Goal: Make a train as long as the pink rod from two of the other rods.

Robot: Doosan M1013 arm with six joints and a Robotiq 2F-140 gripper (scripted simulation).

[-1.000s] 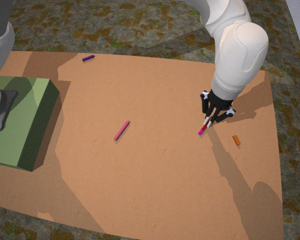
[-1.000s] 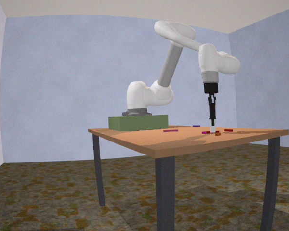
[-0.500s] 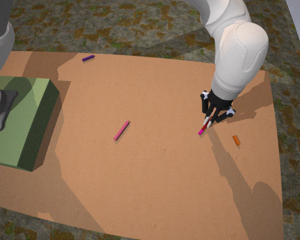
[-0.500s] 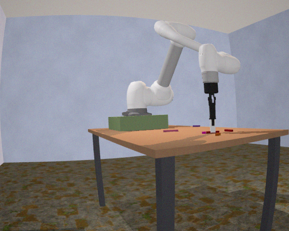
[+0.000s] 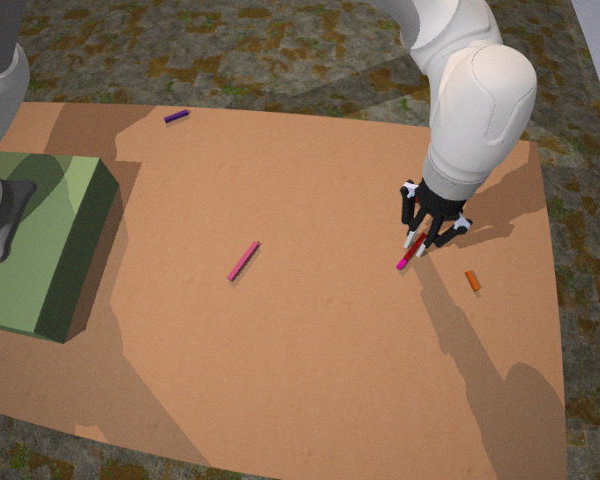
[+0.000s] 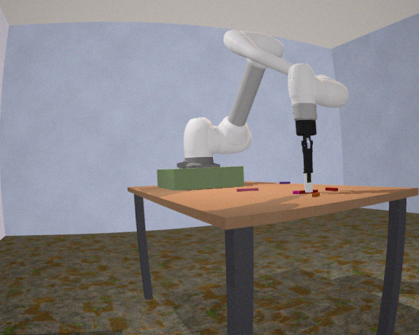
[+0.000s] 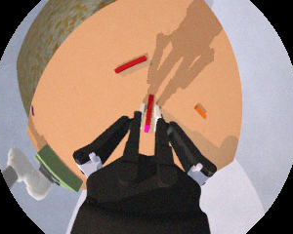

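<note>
My hand is 30 mm past the magenta rod, 40 mm to the left of it and 30 mm above it. Round my hand: purple rod: 570 mm behind, 280 mm to the left, 30 mm below; then orange rod: 120 mm ahead, 60 mm to the right, 30 mm below; then pink rod: 330 mm behind, 70 mm to the right, 30 mm below.
</note>
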